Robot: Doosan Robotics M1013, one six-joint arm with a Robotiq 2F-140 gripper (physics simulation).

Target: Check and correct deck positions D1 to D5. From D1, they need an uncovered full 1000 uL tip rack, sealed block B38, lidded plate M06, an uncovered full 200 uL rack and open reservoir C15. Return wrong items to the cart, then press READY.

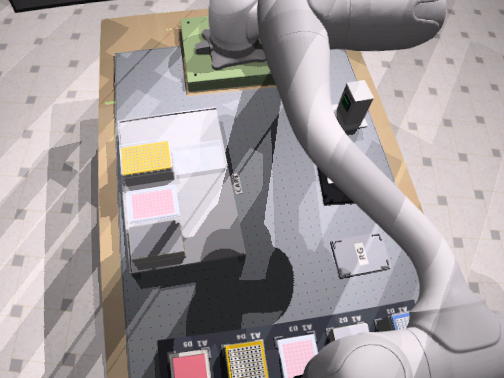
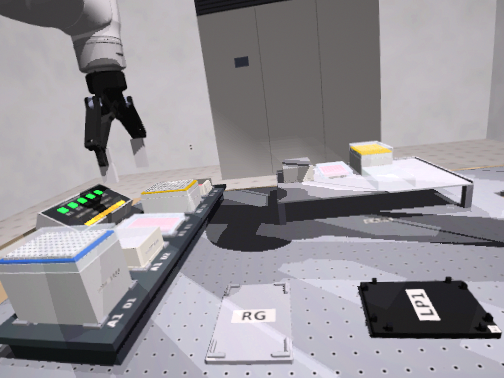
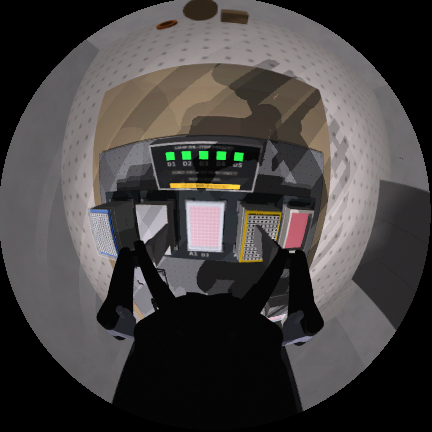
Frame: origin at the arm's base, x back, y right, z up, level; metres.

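Seen in the pictures: gripper, fingertip midpoint: (image 2: 128, 174) (image 3: 212, 233); arm's base, link origin: (image 1: 233, 46).
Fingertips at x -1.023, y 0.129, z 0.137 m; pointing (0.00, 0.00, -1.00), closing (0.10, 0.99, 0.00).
Offsets run from my fingertips to a thing's middle. "spot": to the spot under its first point. Level surfaces: height alone.
My gripper (image 2: 124, 162) (image 3: 212, 233) is open and empty, above the deck @(dz -0.126 m) (image 1: 165, 345) (image 2: 90, 340). D1 holds a blue-rimmed tip rack @(dx +0.006, dy -0.271, dz -0.035 m) (image 1: 401, 324) (image 2: 60, 250) (image 3: 104, 232). D2 holds a pale block @(dx +0.021, dy -0.148, dz -0.105 m) (image 1: 347, 331) (image 2: 145, 247) (image 3: 150, 217). D3 holds a pink plate @(dx +0.034, dy -0.024, dz -0.110 m) (image 1: 297, 352) (image 2: 155, 223) (image 3: 205, 226). D4 holds a yellow-rimmed rack @(dx +0.052, dy +0.099, dz -0.093 m) (image 1: 245, 357) (image 2: 172, 194) (image 3: 254, 225); its top shows dark and light spots. D5 holds a red reservoir @(dx +0.067, dy +0.222, dz -0.110 m) (image 1: 190, 367) (image 2: 204, 187) (image 3: 297, 230). The cart @(spot: dx +0.737, dy +0.118, dz -0.115 m) (image 1: 175, 125) (image 2: 430, 172) holds a clear-covered yellow rack @(dx +0.614, dy +0.214, dz -0.057 m) (image 1: 146, 157) (image 2: 371, 155), a pink plate @(dx +0.507, dy +0.222, dz -0.102 m) (image 1: 154, 204) (image 2: 332, 170) and a shaded block @(dx +0.399, dy +0.230, dz -0.094 m) (image 1: 156, 237) (image 2: 296, 172).
A panel @(spot: dx -0.106, dy -0.025, dz -0.057 m) (image 2: 85, 207) (image 3: 205, 175) behind the deck shows green lamps for D1 to D5 and a yellow bar. The RG holder @(dx +0.256, dy -0.280, dz -0.168 m) (image 1: 347, 265) (image 2: 250, 342) and black LP1 plate @(dx +0.483, dy -0.297, dz -0.165 m) (image 1: 332, 196) (image 2: 390, 320) lie on the table. A device with a green display @(dx +0.689, dy -0.420, dz -0.110 m) (image 1: 354, 105) stands near the edge.
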